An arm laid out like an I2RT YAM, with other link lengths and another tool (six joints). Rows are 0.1 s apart.
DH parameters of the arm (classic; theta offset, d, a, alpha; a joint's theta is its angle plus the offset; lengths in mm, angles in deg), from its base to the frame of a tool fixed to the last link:
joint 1: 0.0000 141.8 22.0 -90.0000
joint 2: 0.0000 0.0 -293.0 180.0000
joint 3: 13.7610 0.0 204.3 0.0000
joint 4: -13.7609 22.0 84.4 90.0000
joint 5: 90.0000 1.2 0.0 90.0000
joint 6: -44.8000 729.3 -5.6 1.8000
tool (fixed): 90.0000 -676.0 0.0 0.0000
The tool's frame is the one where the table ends.
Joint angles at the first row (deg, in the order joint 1, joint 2, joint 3, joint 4, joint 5, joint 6):
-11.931, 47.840, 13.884, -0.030, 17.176, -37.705
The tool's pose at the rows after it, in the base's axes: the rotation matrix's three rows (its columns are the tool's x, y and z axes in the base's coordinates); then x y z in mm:
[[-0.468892 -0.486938 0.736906], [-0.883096 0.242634 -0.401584], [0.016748 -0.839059 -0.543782]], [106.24 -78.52 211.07]
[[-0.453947 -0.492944 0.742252], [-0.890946 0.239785 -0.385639], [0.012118 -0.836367 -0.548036]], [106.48 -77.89 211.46]
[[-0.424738 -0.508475 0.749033], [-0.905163 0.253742 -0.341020], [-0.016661 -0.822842 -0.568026]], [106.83 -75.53 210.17]
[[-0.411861 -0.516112 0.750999], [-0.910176 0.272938 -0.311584], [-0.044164 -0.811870 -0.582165]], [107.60 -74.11 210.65]
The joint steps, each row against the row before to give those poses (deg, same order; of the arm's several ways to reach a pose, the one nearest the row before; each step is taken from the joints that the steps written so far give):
0.742, -0.366, 1.331, -2.167, -0.862, 1.106
-0.058, -0.191, 0.254, -0.562, -1.031, -0.314
0.084, -0.100, 0.477, -1.633, -2.577, 0.588
-0.032, 0.118, 0.810, -1.513, -1.734, 0.951

